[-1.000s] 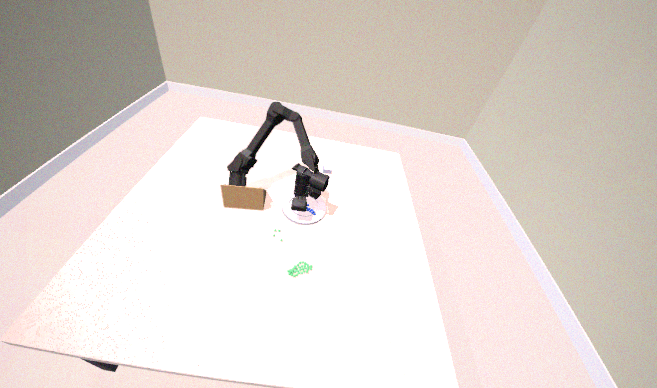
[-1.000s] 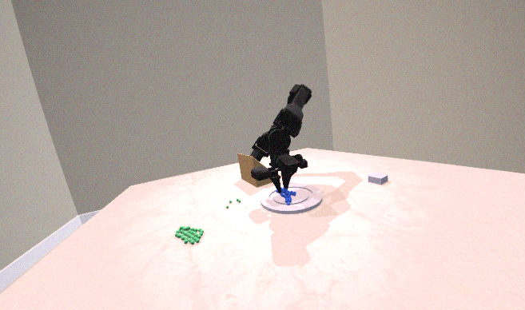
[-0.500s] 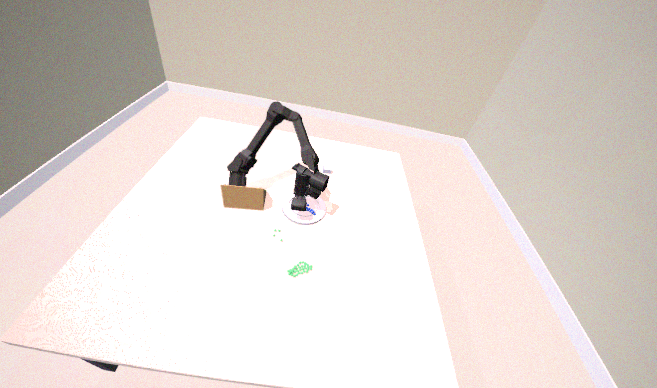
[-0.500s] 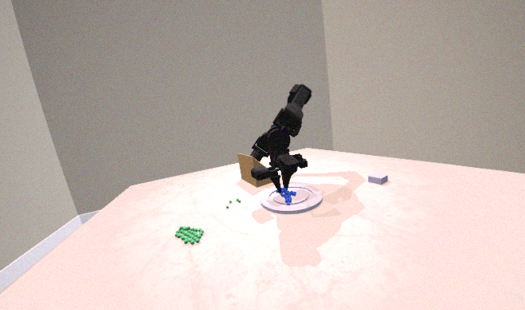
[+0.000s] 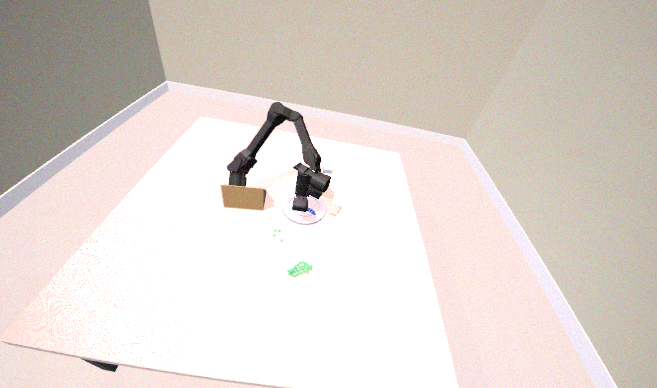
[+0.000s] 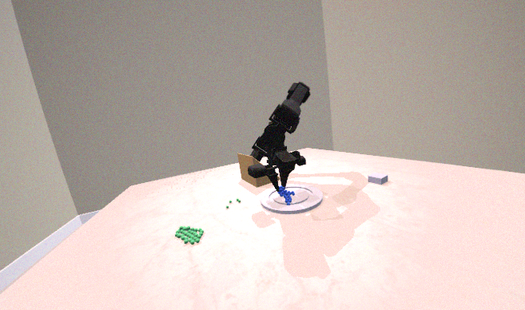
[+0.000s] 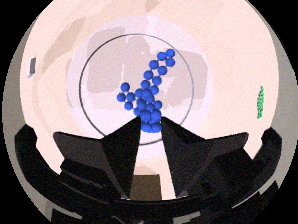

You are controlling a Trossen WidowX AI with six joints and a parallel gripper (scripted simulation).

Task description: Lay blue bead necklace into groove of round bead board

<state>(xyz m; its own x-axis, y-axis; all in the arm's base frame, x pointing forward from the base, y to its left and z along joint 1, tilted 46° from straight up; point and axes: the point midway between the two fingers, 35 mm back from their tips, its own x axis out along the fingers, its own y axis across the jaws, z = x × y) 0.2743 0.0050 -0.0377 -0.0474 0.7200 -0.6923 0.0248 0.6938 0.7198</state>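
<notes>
The round white bead board is 2 cm ahead of my gripper tip, 2 cm to the left of it and 2 cm below it. The rest, counted from my gripper tip: small grey block (13 cm ahead, 32 cm to the left, 2 cm below).
</notes>
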